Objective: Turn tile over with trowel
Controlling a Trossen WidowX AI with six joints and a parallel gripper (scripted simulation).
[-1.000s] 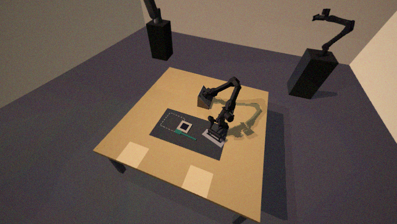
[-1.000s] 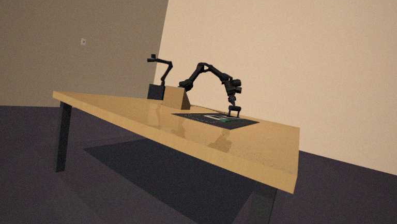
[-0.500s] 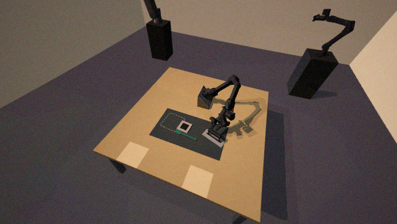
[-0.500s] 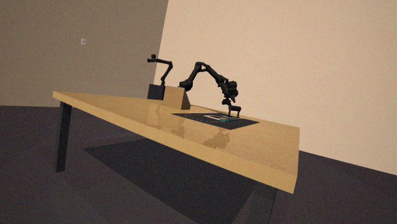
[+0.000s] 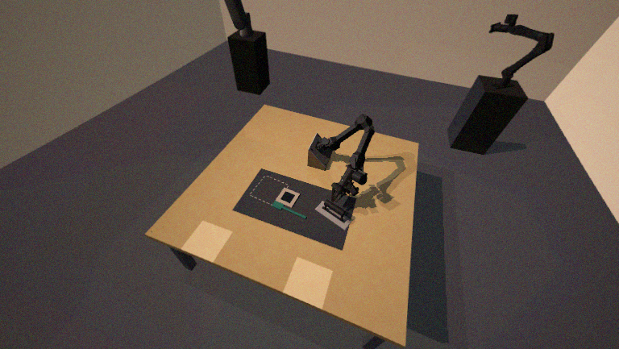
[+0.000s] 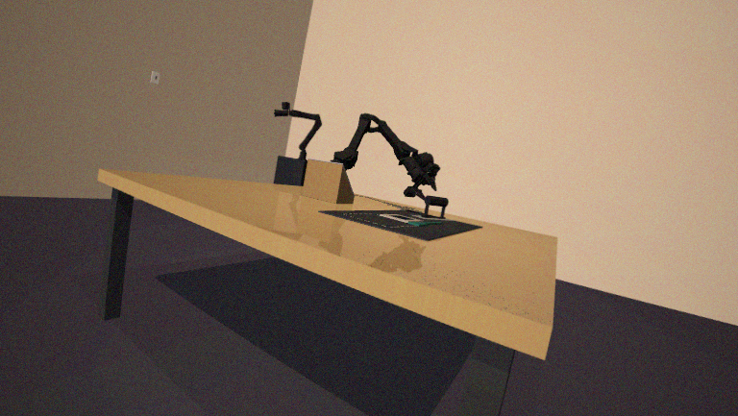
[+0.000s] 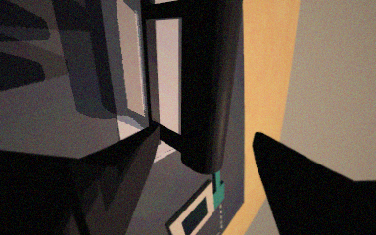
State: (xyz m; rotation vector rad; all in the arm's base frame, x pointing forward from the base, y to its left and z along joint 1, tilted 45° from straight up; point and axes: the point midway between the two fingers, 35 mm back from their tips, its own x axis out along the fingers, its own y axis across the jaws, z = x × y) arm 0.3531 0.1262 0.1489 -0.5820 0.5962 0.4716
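My gripper tip is now 20 mm short of the trowel, 10 mm to the left of it and 50 mm above it. From my gripper tip the other things lie so: teal strip (70 mm ahead, 250 mm to the right, 80 mm below); tile (270 mm to the right, 80 mm below); dark grey mat (20 mm ahead, 210 mm to the right, 110 mm below).
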